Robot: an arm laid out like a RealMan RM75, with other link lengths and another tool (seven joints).
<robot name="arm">
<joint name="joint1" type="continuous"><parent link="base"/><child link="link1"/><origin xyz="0 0 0.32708" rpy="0 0 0"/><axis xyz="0 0 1"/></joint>
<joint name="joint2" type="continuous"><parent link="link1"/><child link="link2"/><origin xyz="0 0 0" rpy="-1.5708 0 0"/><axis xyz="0 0 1"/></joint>
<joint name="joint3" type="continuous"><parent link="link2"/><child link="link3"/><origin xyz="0 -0.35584 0" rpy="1.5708 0 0"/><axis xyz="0 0 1"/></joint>
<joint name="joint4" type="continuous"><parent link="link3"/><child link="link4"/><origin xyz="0 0 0" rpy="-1.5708 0 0"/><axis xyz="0 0 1"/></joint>
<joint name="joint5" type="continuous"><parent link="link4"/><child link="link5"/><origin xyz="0 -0.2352 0" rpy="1.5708 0 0"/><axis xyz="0 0 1"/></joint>
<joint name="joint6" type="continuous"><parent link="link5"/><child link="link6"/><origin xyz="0 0 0" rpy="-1.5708 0 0"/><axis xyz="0 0 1"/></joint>
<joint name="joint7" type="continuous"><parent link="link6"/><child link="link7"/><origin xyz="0 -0.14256 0" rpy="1.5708 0 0"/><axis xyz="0 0 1"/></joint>
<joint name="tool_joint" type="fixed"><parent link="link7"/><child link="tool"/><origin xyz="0.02 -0.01 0.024" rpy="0.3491 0 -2.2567"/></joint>
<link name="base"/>
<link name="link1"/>
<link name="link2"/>
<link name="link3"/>
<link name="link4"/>
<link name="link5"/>
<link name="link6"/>
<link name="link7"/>
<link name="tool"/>
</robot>
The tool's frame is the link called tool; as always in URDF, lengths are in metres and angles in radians. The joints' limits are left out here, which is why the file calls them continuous.
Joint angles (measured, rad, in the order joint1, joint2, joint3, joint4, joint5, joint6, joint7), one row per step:
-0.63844, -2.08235, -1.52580, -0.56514, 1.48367, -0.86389, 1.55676
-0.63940, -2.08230, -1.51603, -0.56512, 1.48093, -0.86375, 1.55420
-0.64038, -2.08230, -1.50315, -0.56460, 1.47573, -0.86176, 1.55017
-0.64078, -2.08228, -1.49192, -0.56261, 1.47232, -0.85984, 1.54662
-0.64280, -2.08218, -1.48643, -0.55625, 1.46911, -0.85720, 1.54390
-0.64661, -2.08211, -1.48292, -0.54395, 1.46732, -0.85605, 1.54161
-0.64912, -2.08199, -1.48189, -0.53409, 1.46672, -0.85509, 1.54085
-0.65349, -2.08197, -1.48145, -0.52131, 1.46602, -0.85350, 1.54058
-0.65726, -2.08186, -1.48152, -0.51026, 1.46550, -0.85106, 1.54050
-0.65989, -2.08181, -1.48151, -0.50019, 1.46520, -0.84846, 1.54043
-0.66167, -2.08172, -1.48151, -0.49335, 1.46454, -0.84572, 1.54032
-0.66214, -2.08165, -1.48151, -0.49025, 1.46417, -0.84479, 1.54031
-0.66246, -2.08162, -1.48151, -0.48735, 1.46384, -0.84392, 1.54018
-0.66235, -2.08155, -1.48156, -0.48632, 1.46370, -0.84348, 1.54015
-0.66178, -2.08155, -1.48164, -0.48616, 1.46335, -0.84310, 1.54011
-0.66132, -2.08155, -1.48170, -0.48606, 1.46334, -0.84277, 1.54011
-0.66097, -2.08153, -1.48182, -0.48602, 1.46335, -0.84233, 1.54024
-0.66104, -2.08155, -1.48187, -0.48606, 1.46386, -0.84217, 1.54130
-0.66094, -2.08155, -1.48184, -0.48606, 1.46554, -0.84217, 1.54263
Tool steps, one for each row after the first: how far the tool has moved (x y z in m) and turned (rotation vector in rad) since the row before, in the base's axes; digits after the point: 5 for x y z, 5 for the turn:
0.00067, -0.00112, -0.00159, -0.00640, 0.00197, -0.00211
0.00058, -0.00130, -0.00200, -0.00679, 0.00192, -0.00019
-0.00035, -0.00147, -0.00191, -0.00657, 0.00330, 0.00123
-0.00115, -0.00044, -0.00118, -0.00326, 0.00271, 0.00557
-0.00228, -0.00057, -0.00145, -0.00544, 0.00458, 0.00844
-0.00216, -0.00036, -0.00083, -0.00307, 0.00390, 0.00680
-0.00226, -0.00003, -0.00096, -0.00303, 0.00494, 0.00752
-0.00208, 0.00019, -0.00064, -0.00132, 0.00472, 0.00682
-0.00230, -0.00005, -0.00060, -0.00100, 0.00464, 0.00699
-0.00163, 0.00013, -0.00030, 0.00033, 0.00325, 0.00527
-0.00087, -0.00007, -0.00013, -0.00007, 0.00131, 0.00264
-0.00086, -0.00011, -0.00014, -0.00011, 0.00118, 0.00270
-0.00043, -0.00006, 0.00000, 0.00015, 0.00048, 0.00123
-0.00031, -0.00010, 0.00003, 0.00043, -0.00011, 0.00105
-0.00027, -0.00009, 0.00002, 0.00029, 0.00015, 0.00066
-0.00021, -0.00002, 0.00005, 0.00047, 0.00022, 0.00043
0.00001, 0.00001, -0.00002, 0.00013, 0.00077, -0.00128
-0.00017, -0.00015, -0.00008, -0.00039, 0.00182, -0.00196

